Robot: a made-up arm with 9 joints. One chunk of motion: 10 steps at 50 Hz.
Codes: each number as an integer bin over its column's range. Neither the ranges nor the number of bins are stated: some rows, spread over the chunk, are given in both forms.
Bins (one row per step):
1: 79 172 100 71 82 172 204 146 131
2: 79 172 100 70 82 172 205 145 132
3: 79 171 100 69 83 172 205 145 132
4: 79 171 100 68 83 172 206 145 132
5: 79 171 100 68 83 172 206 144 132
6: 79 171 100 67 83 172 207 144 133
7: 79 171 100 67 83 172 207 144 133
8: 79 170 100 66 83 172 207 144 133
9: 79 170 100 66 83 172 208 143 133
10: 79 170 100 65 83 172 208 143 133
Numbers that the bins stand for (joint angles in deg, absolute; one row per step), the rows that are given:
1: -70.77 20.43 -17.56 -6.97 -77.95 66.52 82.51 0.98 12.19
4: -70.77 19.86 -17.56 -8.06 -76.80 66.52 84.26 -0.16 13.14
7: -70.77 19.86 -17.56 -8.42 -76.80 66.52 85.14 -1.29 14.08
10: -70.77 19.29 -17.56 -9.15 -76.80 66.52 86.01 -2.43 14.08
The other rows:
2: -70.77 20.43 -17.56 -7.34 -77.95 66.52 83.38 -0.16 13.14
3: -70.77 19.86 -17.56 -7.70 -76.80 66.52 83.38 -0.16 13.14
5: -70.77 19.86 -17.56 -8.06 -76.80 66.52 84.26 -1.29 13.14
6: -70.77 19.86 -17.56 -8.42 -76.80 66.52 85.14 -1.29 14.08
8: -70.77 19.29 -17.56 -8.78 -76.80 66.52 85.14 -1.29 14.08
9: -70.77 19.29 -17.56 -8.78 -76.80 66.52 86.01 -2.43 14.08

